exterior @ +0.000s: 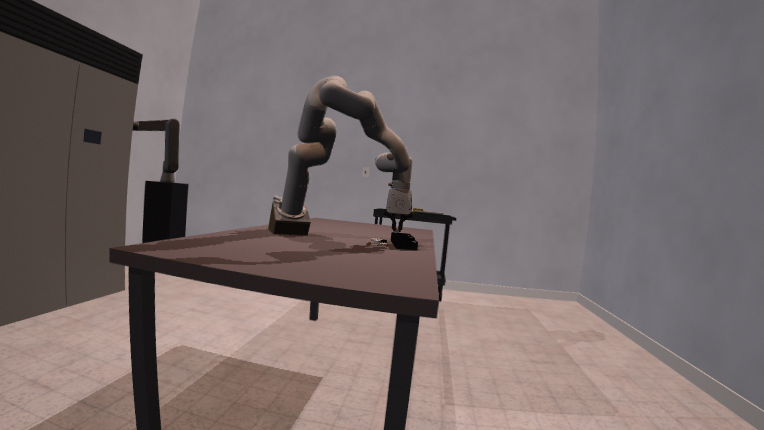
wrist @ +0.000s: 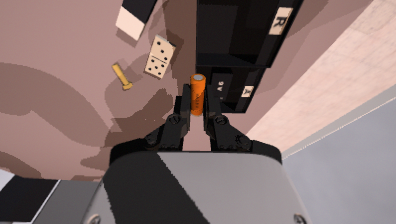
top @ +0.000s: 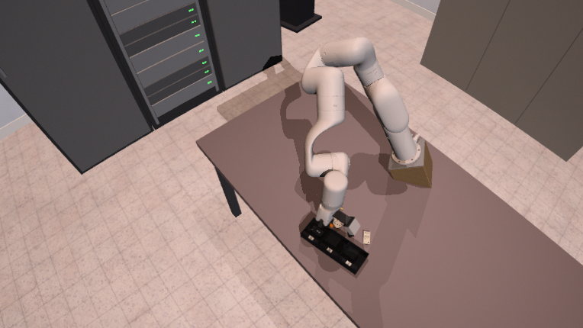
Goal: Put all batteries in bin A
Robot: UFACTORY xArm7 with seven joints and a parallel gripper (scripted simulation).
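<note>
Now: the black 9V battery 70 mm below my hand, 30 mm to the right of it and 30 mm ahead of it. Round my hand: black bin row (70 mm to the left, 60 mm below, 40 mm ahead); black-and-white stick (80 mm below, 60 mm to the left, 60 mm behind); orange battery (20 mm below).
</note>
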